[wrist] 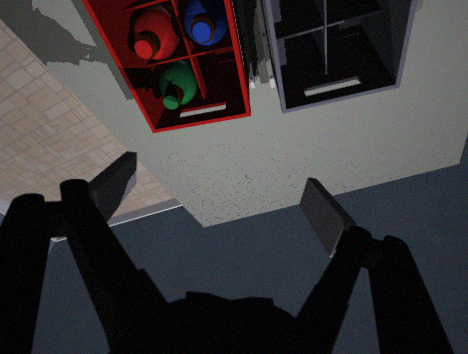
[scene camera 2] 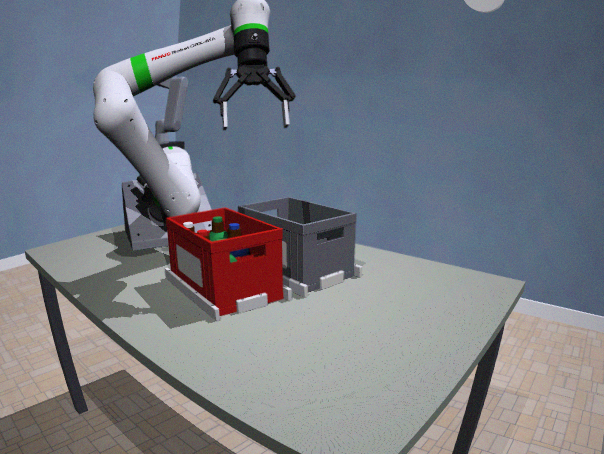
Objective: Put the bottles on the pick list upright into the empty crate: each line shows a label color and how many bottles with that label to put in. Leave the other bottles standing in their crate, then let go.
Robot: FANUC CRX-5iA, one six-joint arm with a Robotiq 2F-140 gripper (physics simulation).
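Frame: origin at the arm's base, x ahead, y left, z up, level; metres.
Seen in the pictures: gripper, fingertip midpoint: (wrist: 223, 180) (scene camera 2: 255, 126).
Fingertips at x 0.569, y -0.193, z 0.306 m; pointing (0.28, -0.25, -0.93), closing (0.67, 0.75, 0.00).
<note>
A point is followed by its place in that frame.
My gripper (scene camera 2: 256, 126) {z 0.306, x 0.569, y -0.193 m} (wrist: 223, 180) {z 0.306, x 0.569, y -0.193 m} is wide open and empty, high above the crates. The red crate (scene camera 2: 250, 282) {z -0.037, x 0.624, y -0.291 m} (wrist: 202, 123) {z 0.075, x 0.623, y -0.288 m} holds upright bottles: a green one (scene camera 2: 217, 234) (wrist: 180, 84) in a near compartment, a red one (scene camera 2: 202, 233) {z 0.060, x 0.488, y -0.302 m} (wrist: 156, 34) {z 0.026, x 0.476, y -0.276 m} and a blue one (scene camera 2: 234, 227) {z 0.058, x 0.516, y -0.214 m} (wrist: 202, 31) {z 0.062, x 0.506, y -0.203 m} in the row behind. A white-capped bottle (scene camera 2: 188, 225) {z 0.059, x 0.403, y -0.270 m} also shows in the scene view. The grey crate (scene camera 2: 320, 262) {z -0.031, x 0.693, y -0.100 m} (wrist: 345, 98) {z 0.075, x 0.704, y -0.057 m} stands beside it; no bottles show in its visible compartments. Its far part is cut off in the wrist view. The pick list does not show.
White stops (scene camera 2: 252, 302) {z -0.082, x 0.633, y -0.299 m} (scene camera 2: 332, 279) {z -0.082, x 0.714, y -0.072 m} stand on the table (scene camera 2: 380, 320) {z -0.101, x 0.907, y -0.195 m} (wrist: 270, 145) {z -0.101, x 0.862, y -0.250 m} around the bases of both crates. The crates stand side by side with a narrow gap. The arm's base is behind them at the table's far left. Raised crate walls and inner dividers surround the bottles.
</note>
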